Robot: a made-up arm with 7 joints.
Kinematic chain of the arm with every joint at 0, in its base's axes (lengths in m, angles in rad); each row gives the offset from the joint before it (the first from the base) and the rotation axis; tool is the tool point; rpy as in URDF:
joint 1: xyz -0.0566 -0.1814 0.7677 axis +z
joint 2: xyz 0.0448 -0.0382 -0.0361 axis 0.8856 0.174 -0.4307
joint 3: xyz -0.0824 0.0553 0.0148 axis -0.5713 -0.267 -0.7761
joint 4: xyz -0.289 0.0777 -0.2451 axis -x
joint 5: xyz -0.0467 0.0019 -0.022 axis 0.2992 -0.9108 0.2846
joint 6: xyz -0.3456 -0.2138 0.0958 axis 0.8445 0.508 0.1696
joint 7: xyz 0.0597 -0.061 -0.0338 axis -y
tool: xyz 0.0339 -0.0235 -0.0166 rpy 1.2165 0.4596 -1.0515
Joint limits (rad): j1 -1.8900..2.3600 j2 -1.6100..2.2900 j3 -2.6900..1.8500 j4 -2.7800..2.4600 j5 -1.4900..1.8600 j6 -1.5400..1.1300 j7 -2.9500..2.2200
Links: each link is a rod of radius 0.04 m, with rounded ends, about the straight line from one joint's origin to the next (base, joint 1, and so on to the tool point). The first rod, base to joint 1, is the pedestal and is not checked.
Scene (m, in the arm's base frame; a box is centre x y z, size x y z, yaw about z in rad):
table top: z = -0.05
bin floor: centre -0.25 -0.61 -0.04 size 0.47 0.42 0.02 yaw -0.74
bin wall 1: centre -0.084 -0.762 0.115 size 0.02 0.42 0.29 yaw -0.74
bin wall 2: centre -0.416 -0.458 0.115 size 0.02 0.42 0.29 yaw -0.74
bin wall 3: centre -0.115 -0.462 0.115 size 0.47 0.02 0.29 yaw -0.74
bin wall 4: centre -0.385 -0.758 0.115 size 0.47 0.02 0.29 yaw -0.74
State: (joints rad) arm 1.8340 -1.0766 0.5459 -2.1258 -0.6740 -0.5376 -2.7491
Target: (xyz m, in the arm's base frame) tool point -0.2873 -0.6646 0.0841
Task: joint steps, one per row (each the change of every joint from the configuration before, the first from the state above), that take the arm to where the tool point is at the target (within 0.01 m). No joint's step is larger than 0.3 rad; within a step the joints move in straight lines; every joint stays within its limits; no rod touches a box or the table.
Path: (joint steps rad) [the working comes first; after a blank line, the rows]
Joints at the target: 1.2036 0.0413 0.5750 -2.2183 -0.6506 -0.4251 -2.7364
Straight joint move there: touches bin wall 1, bin wall 3.

1: -0.2786 0.2515 0.0911 0.1623 -0.2149 -0.0668 -0.0445
2: -0.2786 0.2516 0.0911 0.1622 -0.2150 -0.0669 -0.0445
3: -0.2786 0.2515 0.0912 0.1623 -0.2149 -0.0668 -0.0445
4: 0.0078 0.2264 -0.0597 -0.0061 0.0061 0.0811 0.0282
5: 0.0077 0.2264 -0.0596 -0.0061 0.0061 0.0812 0.0282
6: 0.0078 0.2264 -0.0597 -0.0060 0.0061 0.0811 0.0281
7: 0.0607 -0.1053 -0.0217 -0.1871 0.2166 0.0232 0.0206
8: 0.0607 -0.1053 -0.0218 -0.1870 0.2166 0.0232 0.0206
9: 0.0607 -0.1053 -0.0218 -0.1870 0.2167 0.0232 0.0205

